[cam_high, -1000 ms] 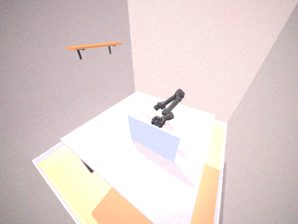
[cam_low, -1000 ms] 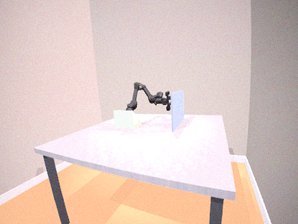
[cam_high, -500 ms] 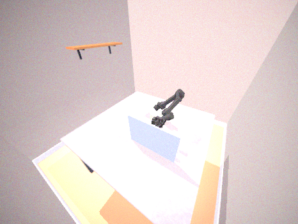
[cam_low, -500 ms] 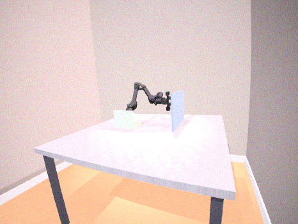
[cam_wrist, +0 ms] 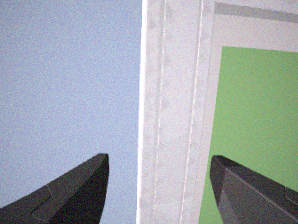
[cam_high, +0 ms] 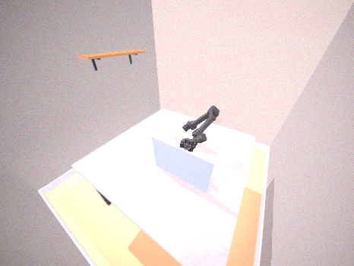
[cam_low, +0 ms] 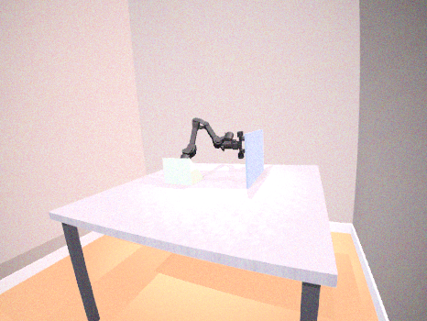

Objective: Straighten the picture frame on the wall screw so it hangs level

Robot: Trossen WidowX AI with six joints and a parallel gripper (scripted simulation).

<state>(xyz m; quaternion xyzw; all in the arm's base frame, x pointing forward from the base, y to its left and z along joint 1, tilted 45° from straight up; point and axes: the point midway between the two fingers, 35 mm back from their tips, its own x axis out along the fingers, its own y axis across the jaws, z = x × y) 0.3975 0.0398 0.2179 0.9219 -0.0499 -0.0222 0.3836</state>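
Right now the picture frame is 6 cm below my gripper tip. From my gripper tip the other things lie so: light blue wall panel: 1 cm ahead, 2 cm to the right, 7 cm below.
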